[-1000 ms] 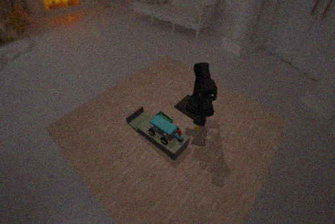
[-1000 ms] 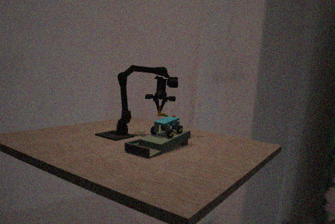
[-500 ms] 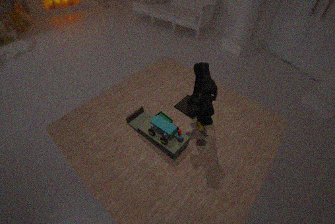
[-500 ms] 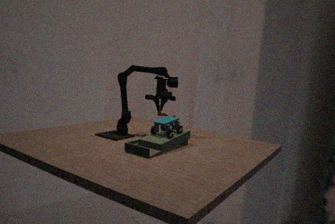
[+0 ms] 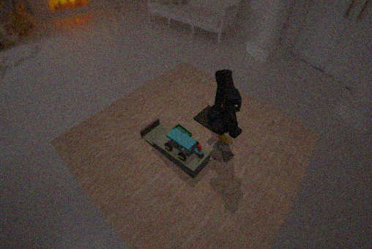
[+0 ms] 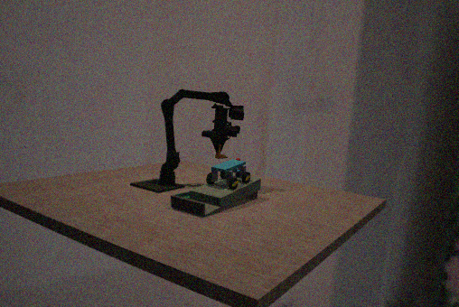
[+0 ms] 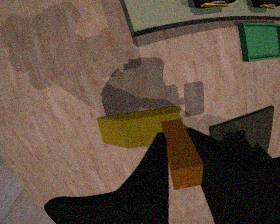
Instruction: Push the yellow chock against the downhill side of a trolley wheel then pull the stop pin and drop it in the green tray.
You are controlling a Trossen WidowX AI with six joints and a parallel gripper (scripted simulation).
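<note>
My gripper tip is 13 cm short of the red-headed stop pin, 5 cm to the left of it and 4 cm above it. Round my gripper tip: yellow chock (2 cm to the left, 1 cm below); then grey-green ramp (16 cm to the right, 13 cm below, 13 cm ahead); then trolley (16 cm to the right, 13 cm ahead, 6 cm below).
</note>
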